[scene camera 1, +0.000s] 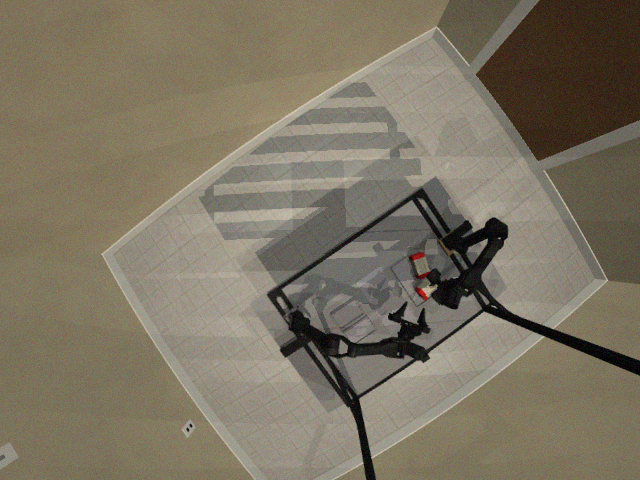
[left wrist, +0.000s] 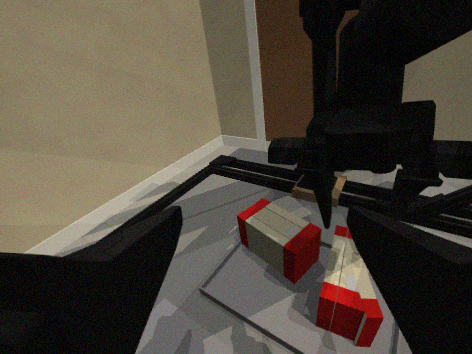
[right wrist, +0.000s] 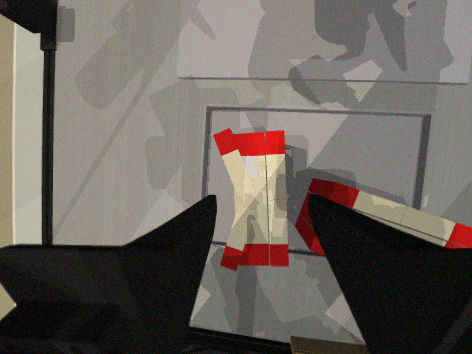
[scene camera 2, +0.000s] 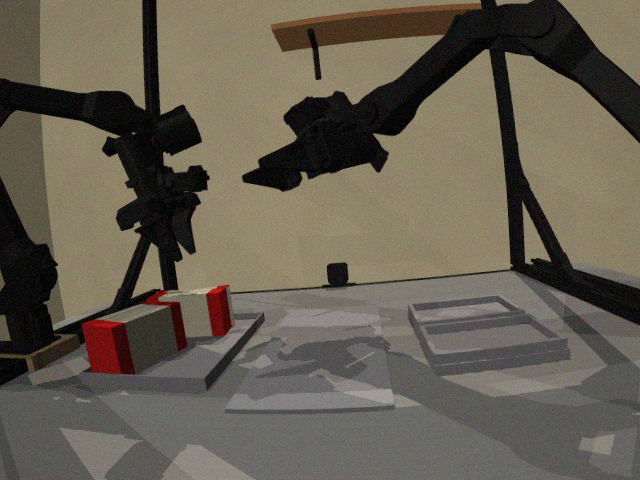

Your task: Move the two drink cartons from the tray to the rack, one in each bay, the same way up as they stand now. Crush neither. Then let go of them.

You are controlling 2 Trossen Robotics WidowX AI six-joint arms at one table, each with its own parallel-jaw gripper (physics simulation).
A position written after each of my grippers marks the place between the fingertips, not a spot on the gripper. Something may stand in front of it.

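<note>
A grey tray (scene camera 1: 403,270) is in view; it is also visible in the left wrist view (left wrist: 245,285) and in the right wrist view (right wrist: 385,153). My right gripper (scene camera 2: 186,257) appears too, with further sightings of it in the right wrist view (right wrist: 262,201) and in the left wrist view (left wrist: 354,233). My left gripper (scene camera 2: 250,171), open and holding nothing, is likewise visible in the left wrist view (left wrist: 264,214).
</note>
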